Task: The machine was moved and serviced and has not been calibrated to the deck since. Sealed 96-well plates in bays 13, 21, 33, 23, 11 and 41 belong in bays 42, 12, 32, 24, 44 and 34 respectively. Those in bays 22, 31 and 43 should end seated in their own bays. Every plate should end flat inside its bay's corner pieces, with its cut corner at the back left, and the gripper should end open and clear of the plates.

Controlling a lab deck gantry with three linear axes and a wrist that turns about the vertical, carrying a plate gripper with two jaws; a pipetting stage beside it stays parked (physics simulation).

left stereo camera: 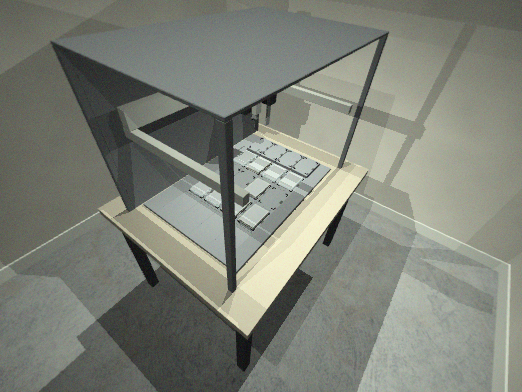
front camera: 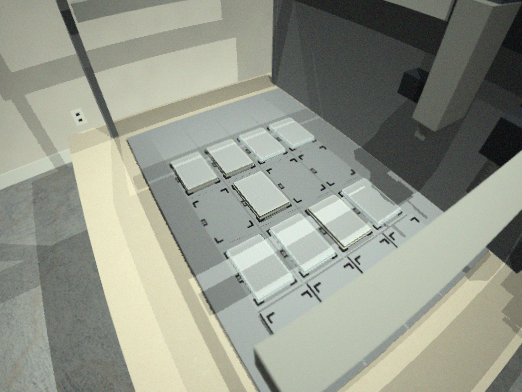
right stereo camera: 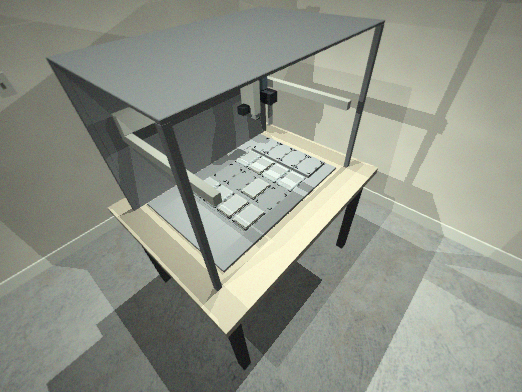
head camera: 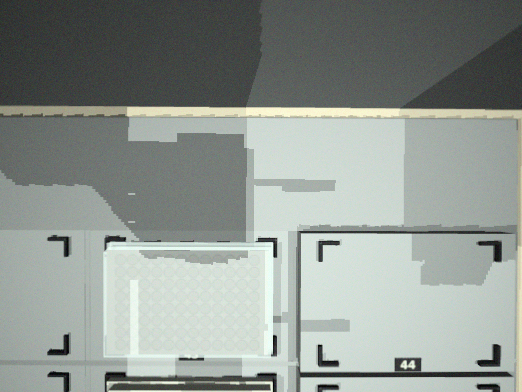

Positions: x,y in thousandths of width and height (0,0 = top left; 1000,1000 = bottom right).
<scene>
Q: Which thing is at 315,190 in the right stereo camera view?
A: An enclosure roof.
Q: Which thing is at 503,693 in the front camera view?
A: A sealed plate.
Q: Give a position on a bay 44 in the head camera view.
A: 836,754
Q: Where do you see an enclosure roof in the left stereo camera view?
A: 426,167
</scene>
